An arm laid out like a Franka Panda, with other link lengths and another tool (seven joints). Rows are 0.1 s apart.
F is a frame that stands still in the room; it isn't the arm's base.
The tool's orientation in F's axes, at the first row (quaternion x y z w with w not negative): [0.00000, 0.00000, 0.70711, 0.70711]
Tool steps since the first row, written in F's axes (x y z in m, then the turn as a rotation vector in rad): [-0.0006, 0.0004, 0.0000, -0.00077, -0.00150, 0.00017]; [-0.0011, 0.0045, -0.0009, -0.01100, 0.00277, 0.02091]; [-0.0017, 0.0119, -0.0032, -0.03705, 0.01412, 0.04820]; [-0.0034, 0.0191, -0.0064, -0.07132, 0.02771, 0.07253]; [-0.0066, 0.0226, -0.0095, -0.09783, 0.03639, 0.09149]
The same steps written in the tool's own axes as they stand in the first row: [0.0004, 0.0006, 0.0000, -0.00150, 0.00077, 0.00017]; [0.0045, 0.0011, -0.0009, 0.00277, 0.01100, 0.02091]; [0.0119, 0.0017, -0.0032, 0.01412, 0.03705, 0.04820]; [0.0191, 0.0034, -0.0064, 0.02771, 0.07132, 0.07253]; [0.0226, 0.0066, -0.0095, 0.03639, 0.09783, 0.09149]
